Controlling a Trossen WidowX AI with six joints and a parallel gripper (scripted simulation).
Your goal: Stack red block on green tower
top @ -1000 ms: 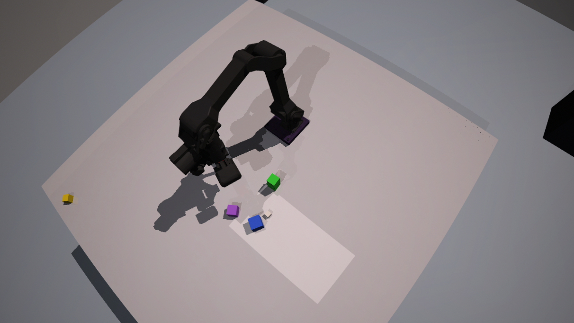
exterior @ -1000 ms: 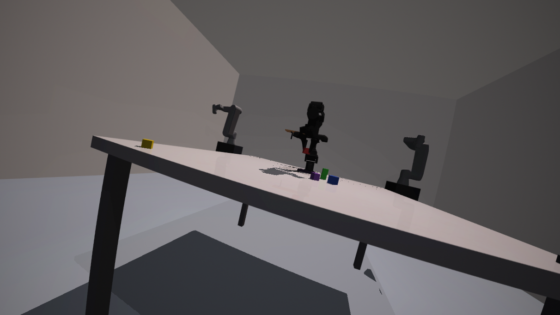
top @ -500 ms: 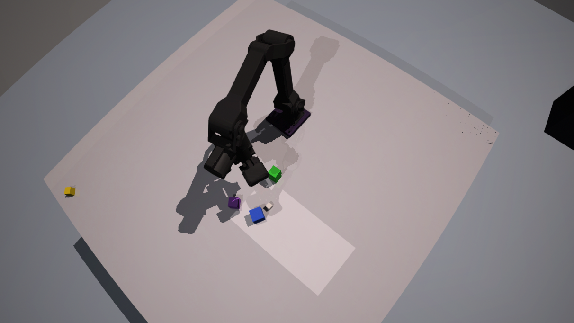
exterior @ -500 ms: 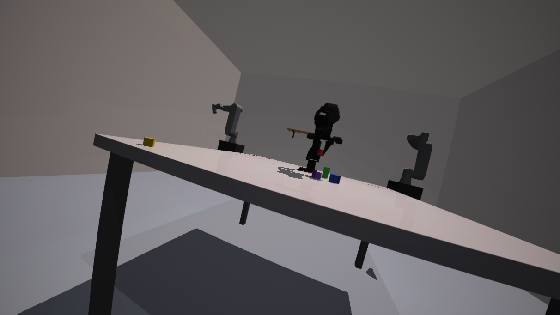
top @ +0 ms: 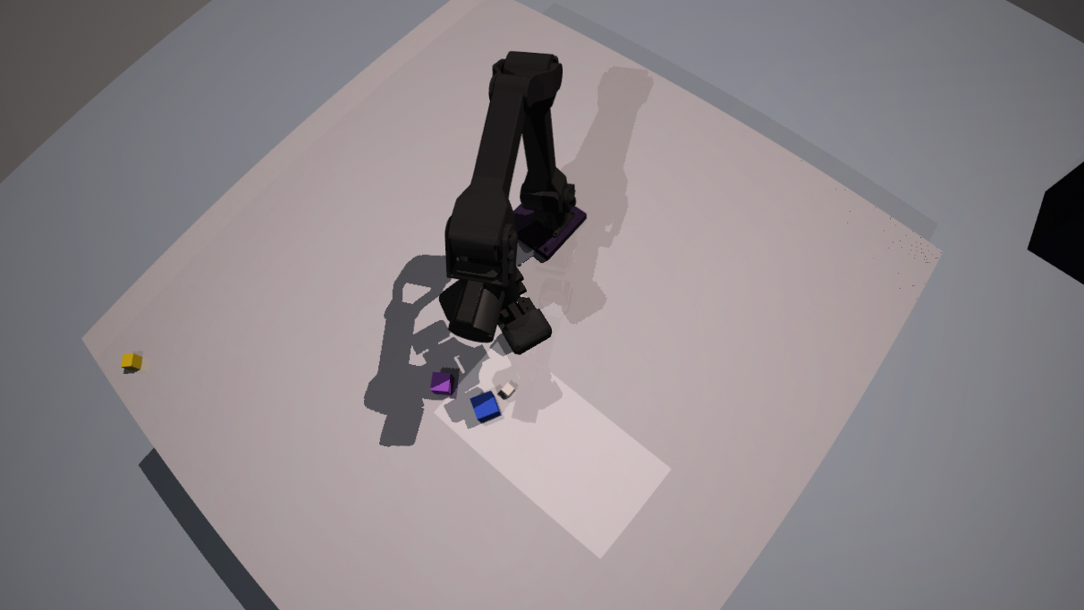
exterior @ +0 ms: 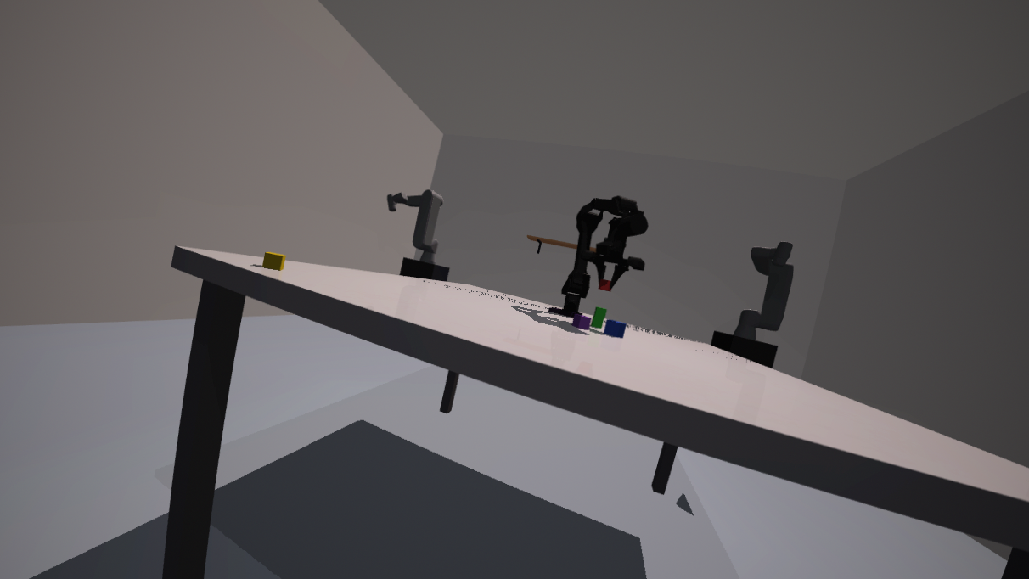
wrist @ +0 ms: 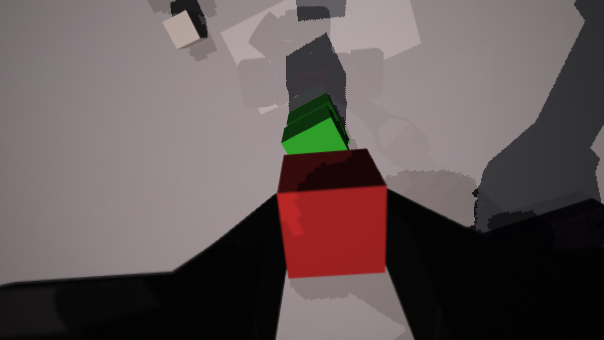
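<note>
Now: gripper tip 12 cm above the small white block, 9 cm short of it and 5 cm to the right of it. The rest, counted from my gripper tip: blue block: 14 cm ahead, 11 cm below, 4 cm to the left; purple block: 15 cm ahead, 11 cm below, 5 cm to the right; red block: 1 cm above.
</note>
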